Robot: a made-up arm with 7 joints.
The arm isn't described. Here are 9 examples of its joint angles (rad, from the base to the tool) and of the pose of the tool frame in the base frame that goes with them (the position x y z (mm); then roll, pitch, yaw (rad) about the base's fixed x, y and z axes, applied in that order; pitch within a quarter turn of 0, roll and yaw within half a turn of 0).
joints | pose
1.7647 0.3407 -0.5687 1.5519 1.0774 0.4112 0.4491 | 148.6 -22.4 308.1 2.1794 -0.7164 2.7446
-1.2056 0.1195 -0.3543 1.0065 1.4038 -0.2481 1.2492 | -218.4 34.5 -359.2 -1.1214 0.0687 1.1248
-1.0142 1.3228 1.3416 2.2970 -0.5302 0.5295 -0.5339 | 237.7 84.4 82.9 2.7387 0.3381 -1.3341
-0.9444 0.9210 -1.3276 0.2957 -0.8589 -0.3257 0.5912 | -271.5 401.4 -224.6 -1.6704 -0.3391 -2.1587
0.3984 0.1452 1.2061 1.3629 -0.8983 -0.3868 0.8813 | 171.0 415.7 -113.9 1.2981 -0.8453 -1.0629
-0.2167 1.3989 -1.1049 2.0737 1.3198 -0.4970 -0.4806 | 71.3 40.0 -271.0 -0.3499 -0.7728 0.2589
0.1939 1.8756 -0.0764 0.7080 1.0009 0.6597 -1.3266 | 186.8 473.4 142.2 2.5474 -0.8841 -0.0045
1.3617 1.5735 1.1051 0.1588 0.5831 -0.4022 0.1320 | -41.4 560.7 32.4 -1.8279 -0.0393 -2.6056
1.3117 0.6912 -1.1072 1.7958 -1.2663 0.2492 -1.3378 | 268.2 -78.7 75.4 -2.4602 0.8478 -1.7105
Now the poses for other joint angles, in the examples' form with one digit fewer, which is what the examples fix.
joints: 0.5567 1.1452 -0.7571 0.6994 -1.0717 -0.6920 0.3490
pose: 285 394 -170 0.269 0.360 -2.058
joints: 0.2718 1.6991 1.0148 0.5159 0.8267 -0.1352 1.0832
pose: 30 502 206 2.572 -0.693 -2.345
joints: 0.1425 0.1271 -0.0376 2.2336 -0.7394 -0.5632 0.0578
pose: 246 75 85 2.488 0.024 -2.552
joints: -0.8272 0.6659 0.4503 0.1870 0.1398 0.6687 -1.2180
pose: -223 401 -279 2.391 0.635 0.973
